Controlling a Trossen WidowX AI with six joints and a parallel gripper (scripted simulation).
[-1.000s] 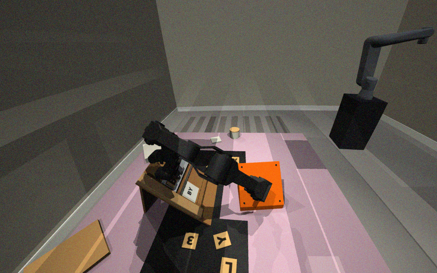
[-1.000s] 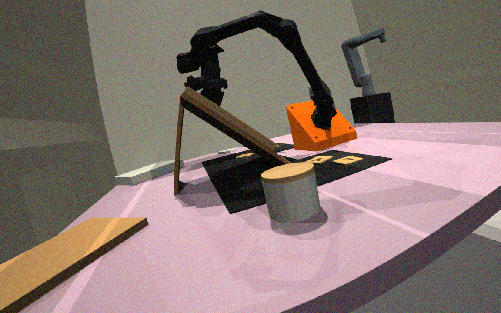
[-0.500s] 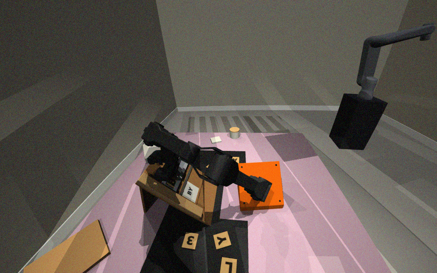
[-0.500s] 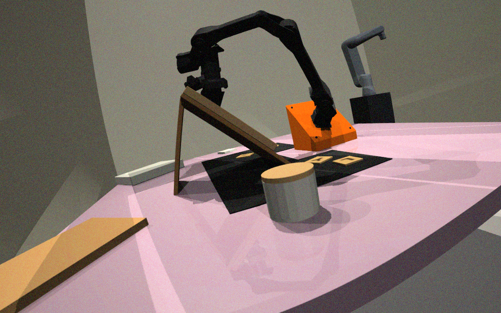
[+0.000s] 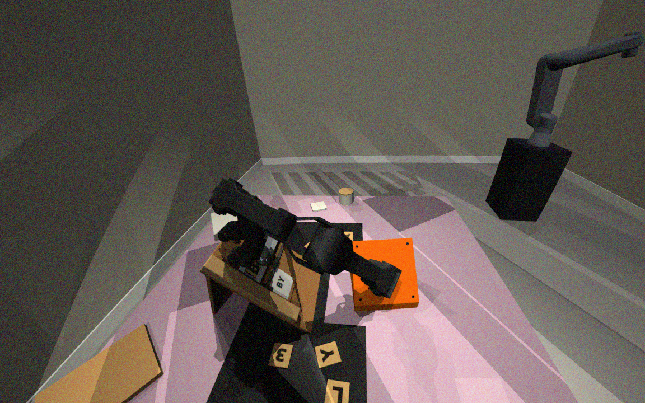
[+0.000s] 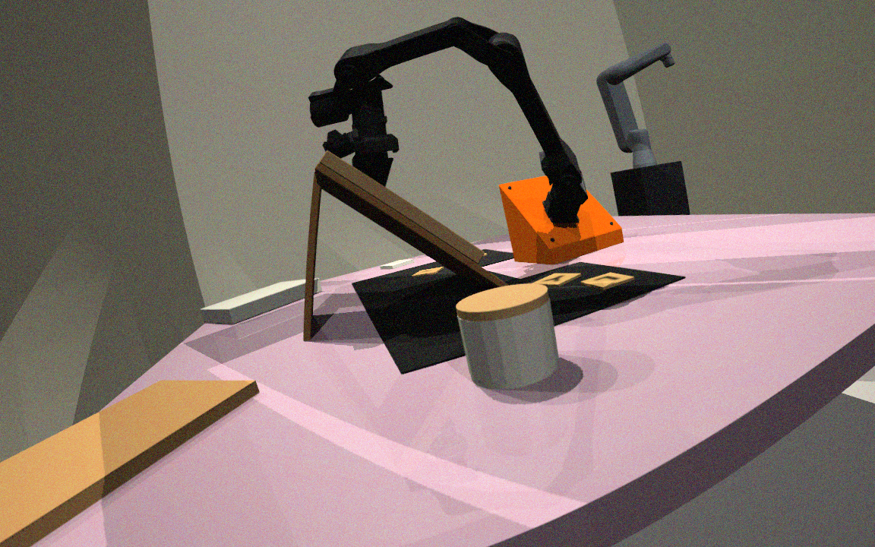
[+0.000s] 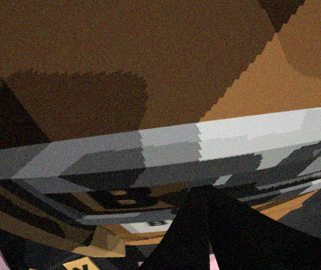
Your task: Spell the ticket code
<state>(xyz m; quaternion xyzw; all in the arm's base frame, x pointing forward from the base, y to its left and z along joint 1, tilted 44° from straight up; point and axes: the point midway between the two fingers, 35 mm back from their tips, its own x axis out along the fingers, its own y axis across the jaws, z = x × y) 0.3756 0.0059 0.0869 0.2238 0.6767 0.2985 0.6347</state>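
The b tile lies 3 cm to the left of my gripper tip and 1 cm below it. Also, from my gripper tip: black mat 16 cm behind, 5 cm to the right, 18 cm below; white ticket 6 cm behind, 1 cm to the left, 8 cm below; 3 tile 11 cm behind, 18 cm to the left, 18 cm below.
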